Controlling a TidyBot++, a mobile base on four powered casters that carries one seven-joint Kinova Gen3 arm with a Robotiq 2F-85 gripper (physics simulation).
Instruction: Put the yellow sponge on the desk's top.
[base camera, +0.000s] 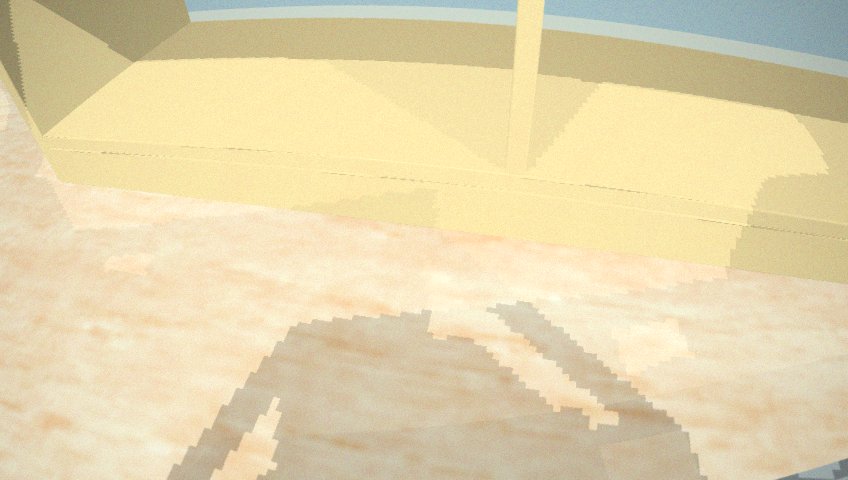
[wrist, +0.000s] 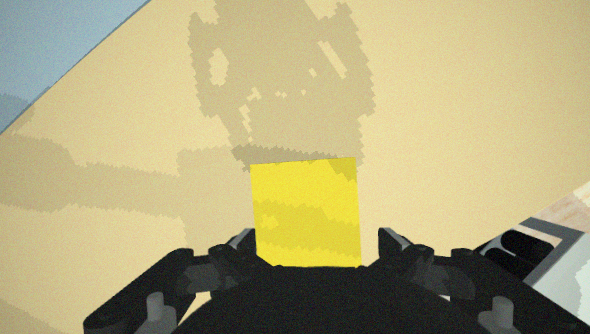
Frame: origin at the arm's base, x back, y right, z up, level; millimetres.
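Seen in the pictures: gripper, between the fingertips: (wrist: 316, 241).
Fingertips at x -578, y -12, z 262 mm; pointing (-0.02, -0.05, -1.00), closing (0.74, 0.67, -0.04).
Observation:
A point is followed by its place in that frame.
The yellow sponge (wrist: 306, 200) @[x -602, y 6, z 265 mm] lies on the beige desk top (wrist: 465, 100) @[x -551, y 153, z 213 mm] in the wrist view, at the lower middle. Its near end is hidden behind the gripper's black body. My gripper (wrist: 316, 241) @[x -578, y -12, z 262 mm] is open above the sponge, with one fingertip on each side and a gap between each fingertip and the sponge in the view. Neither the sponge nor the gripper shows in the base camera view.
In the base camera view, beige desk panels (base camera: 238, 101) @[x -631, y -186, z -318 mm] and an upright post (base camera: 524, 89) @[x -445, y 100, z -233 mm] stand beyond the wood-patterned floor (base camera: 178, 309) @[x -388, y -222, z -397 mm]. In the wrist view, the desk edge runs across the upper left, and part of the grey and white mobile base (wrist: 565, 275) @[x -121, y 167, z -14 mm] shows at lower right.

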